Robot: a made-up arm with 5 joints.
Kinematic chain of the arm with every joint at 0, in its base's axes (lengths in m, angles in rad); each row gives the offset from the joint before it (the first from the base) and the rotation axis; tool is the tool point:
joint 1: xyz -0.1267 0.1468 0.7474 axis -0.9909 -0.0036 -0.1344
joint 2: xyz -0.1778 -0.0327 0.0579 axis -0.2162 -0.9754 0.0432
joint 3: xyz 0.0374 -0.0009 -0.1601 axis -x
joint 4: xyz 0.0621 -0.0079 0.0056 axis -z
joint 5: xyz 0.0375 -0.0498 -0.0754 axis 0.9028 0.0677 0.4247
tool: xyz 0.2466 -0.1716 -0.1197
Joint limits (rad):
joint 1: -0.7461..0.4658
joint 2: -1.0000..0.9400
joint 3: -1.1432..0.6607
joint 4: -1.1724..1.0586
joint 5: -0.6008..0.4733
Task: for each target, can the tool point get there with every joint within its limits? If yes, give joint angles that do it. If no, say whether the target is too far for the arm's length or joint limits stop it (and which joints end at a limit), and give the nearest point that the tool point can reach.
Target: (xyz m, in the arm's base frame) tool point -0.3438 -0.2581 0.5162
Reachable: yes | joints -0.0204 -0.3815 0.0877 0.8232 -0.3541
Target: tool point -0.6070 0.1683 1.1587
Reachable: no: joint limits stop it (at a limit: joint 1, joint 2, joint 3, joint 5) | nearest point -0.3312 -0.0787 1.0754 | short by 0.379 m
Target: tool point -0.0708 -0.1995 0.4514
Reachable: yes | joints -0.3315 0.0143 0.4349 0.7380 0.2690
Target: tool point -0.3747 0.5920 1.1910
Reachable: no: joint limits stop it (at a limit: joint 2, joint 3, joint 4, joint 5) | nearest point -0.0645 0.3998 1.0262 | short by 0.400 m
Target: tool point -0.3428 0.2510 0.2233
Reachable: yes | joints -0.2987 -0.7939 -0.5361 -0.0133 -0.0037
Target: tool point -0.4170 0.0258 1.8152
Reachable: no: too far | nearest point -0.1874 0.0171 1.1823 | short by 0.673 m
